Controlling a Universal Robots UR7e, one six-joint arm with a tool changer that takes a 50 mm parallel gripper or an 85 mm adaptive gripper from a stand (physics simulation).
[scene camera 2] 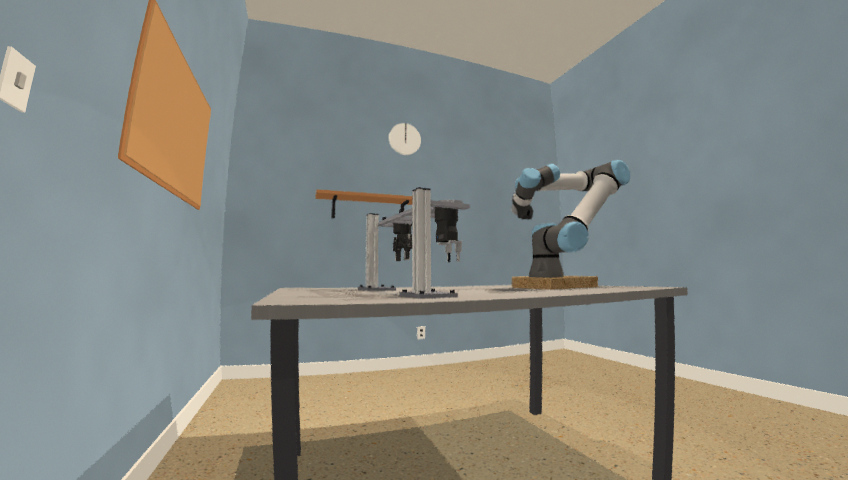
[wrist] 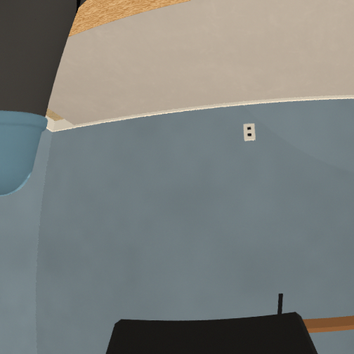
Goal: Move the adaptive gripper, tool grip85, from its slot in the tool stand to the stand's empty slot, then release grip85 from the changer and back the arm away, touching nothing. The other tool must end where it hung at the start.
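Pixels of known places: arm's base at its link origin: (scene camera 2: 546, 277).
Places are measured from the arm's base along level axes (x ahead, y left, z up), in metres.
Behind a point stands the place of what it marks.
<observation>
The tool stand (scene camera 2: 421, 249) {x 0.640, y 0.391, z 0.087 m} has two light grey posts and a grey top plate, seen nearly edge-on in the scene view. A dark tool with jointed-looking black fingers (scene camera 2: 402, 240) hangs between the posts; it looks like grip85. The other tool (scene camera 2: 446, 224) {x 0.547, y 0.322, z 0.172 m}, with a black body and pale thin fingers, hangs to the right of the front post. The empty slot cannot be made out. The arm's bare changer end (scene camera 2: 523, 211) is up in the air, well right of both tools. A black block (wrist: 210, 337) at the wrist view's bottom edge seems part of the changer. No gripper shows on the arm.
The arm's base stands on a wooden block (scene camera 2: 553, 282) {x 0.057, y 0.145, z -0.021 m} at the right of the table (scene camera 2: 357, 310) {x 0.819, y 0.585, z -0.062 m}. An orange shelf (scene camera 2: 363, 196) (wrist: 330, 324) with black brackets is on the wall behind the stand. A wall socket (scene camera 2: 421, 332) (wrist: 249, 132) and a clock (scene camera 2: 404, 139) also show.
</observation>
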